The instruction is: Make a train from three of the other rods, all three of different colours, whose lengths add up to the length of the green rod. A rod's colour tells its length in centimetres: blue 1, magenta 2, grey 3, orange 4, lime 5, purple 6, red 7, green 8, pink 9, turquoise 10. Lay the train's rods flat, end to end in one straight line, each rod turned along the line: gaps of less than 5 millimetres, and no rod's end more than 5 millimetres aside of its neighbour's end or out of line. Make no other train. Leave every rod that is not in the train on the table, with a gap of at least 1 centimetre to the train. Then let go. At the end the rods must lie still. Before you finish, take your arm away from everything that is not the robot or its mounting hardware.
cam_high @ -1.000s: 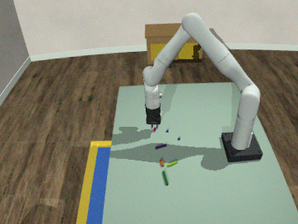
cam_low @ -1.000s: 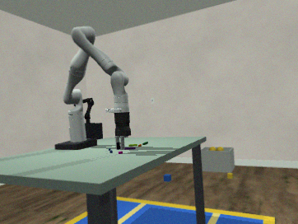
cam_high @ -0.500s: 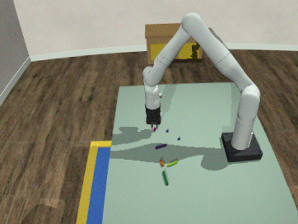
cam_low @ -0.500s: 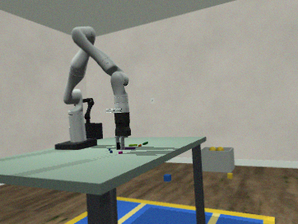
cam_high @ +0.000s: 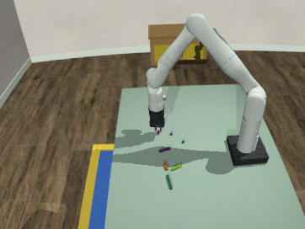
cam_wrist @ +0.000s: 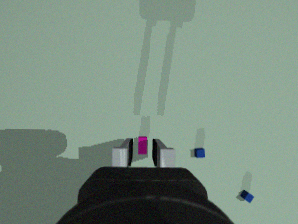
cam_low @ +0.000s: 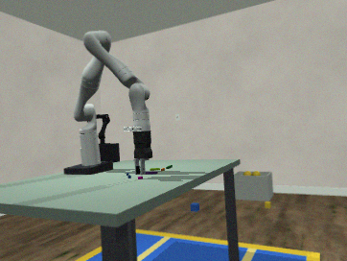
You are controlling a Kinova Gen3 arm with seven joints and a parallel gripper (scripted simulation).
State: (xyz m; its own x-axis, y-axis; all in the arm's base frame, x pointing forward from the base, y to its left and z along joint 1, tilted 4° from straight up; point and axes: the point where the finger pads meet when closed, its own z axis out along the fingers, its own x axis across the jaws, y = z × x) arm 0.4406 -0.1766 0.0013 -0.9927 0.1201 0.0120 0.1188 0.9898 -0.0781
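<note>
Right now my hand is 30 mm above the magenta rod. Also, from my hand: orange rod 30 mm behind, 240 mm to the left, 30 mm below; lime rod 80 mm behind, 250 mm to the left, 30 mm below; purple rod 30 mm behind, 130 mm to the left, 30 mm below.
</note>
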